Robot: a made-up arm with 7 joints. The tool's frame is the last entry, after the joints.
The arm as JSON. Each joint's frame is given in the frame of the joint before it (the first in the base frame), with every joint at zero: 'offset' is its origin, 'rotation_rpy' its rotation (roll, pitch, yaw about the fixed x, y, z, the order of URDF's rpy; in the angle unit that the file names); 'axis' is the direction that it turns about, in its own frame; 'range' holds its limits. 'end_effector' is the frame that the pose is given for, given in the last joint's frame.
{
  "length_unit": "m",
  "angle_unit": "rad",
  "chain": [
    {
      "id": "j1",
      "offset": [
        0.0,
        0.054,
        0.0
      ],
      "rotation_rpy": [
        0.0,
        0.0,
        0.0
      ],
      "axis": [
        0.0,
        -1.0,
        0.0
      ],
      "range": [
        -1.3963,
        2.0
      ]
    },
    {
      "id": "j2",
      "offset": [
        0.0,
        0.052,
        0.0
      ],
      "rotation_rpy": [
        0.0,
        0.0,
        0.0
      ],
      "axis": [
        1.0,
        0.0,
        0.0
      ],
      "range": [
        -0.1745,
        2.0
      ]
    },
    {
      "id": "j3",
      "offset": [
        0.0,
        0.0,
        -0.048
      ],
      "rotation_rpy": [
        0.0,
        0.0,
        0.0
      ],
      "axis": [
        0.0,
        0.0,
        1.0
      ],
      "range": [
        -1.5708,
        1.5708
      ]
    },
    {
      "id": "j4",
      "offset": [
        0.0,
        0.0,
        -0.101
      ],
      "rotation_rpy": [
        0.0,
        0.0,
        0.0
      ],
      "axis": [
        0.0,
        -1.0,
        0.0
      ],
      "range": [
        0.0,
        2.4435
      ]
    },
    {
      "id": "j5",
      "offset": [
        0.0,
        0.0,
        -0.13
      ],
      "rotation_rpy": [
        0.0,
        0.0,
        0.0
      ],
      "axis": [
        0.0,
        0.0,
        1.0
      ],
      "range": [
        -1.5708,
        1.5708
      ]
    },
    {
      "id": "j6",
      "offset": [
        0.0,
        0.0,
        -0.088
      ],
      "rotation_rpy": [
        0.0,
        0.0,
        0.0
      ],
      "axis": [
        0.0,
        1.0,
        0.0
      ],
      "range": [
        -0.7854,
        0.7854
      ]
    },
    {
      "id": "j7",
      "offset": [
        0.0,
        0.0,
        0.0
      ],
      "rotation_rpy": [
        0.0,
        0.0,
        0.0
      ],
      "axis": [
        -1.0,
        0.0,
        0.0
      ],
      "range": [
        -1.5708,
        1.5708
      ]
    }
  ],
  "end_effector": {
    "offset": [
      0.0,
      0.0,
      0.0
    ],
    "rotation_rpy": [
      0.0,
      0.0,
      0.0
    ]
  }
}
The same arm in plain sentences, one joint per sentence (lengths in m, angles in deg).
The arm has seven revolute joints in a row. What follows holds with every joint at zero, and every direction is one of the base frame's. The first joint lies 0.054 m along +y from the base frame's origin and rotates about -y, from -80 to 114.59 deg. The second joint lies 0.052 m along +y from the first joint and rotates about +x, from -10 to 114.59 deg. The third joint lies 0.048 m along -z from the second joint and rotates about +z, from -90 to 90 deg. The fourth joint lies 0.101 m along -z from the third joint and rotates about -y, from 0 to 140 deg. The fifth joint lies 0.13 m along -z from the fourth joint and rotates about +z, from -90 to 90 deg. The sixth joint lies 0.088 m along -z from the fifth joint and rotates about +y, from -45 to 45 deg. The seventh joint lies at the same point as the sixth joint and rotates about -x, from -90 to 90 deg. The tool frame, which is the frame that the pose is given for, lies at the same point as the seventh joint; its axes are parallel to the base frame's.
